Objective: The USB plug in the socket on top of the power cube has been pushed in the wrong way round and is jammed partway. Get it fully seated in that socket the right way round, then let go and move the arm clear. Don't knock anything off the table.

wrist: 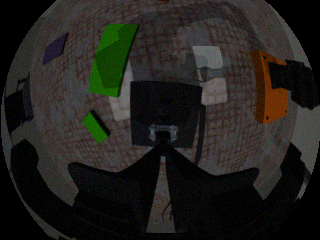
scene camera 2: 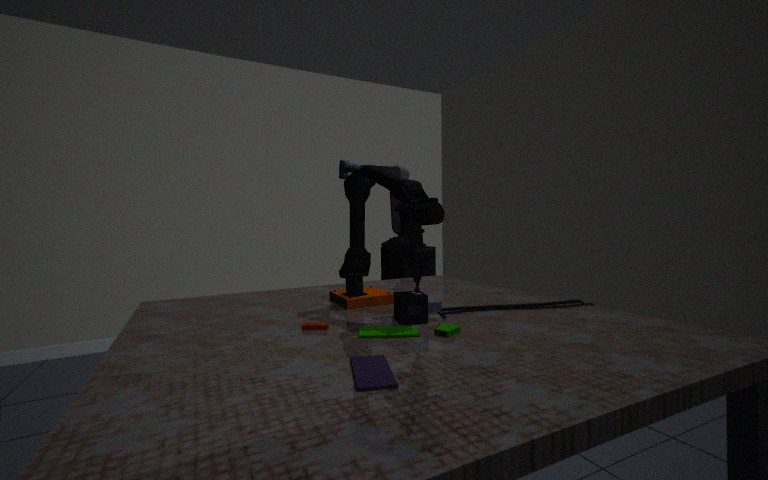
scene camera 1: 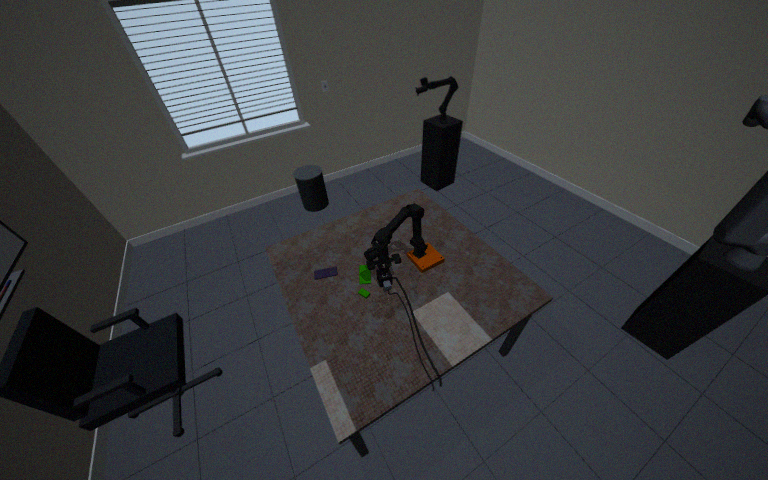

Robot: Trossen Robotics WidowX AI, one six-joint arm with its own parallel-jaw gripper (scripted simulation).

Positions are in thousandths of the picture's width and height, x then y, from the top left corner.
Scene:
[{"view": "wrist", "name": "gripper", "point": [511,623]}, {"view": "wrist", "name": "long green block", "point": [348,240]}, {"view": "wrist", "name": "dark power cube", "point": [492,427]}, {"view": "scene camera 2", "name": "gripper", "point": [544,589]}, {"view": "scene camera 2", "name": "dark power cube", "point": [533,643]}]

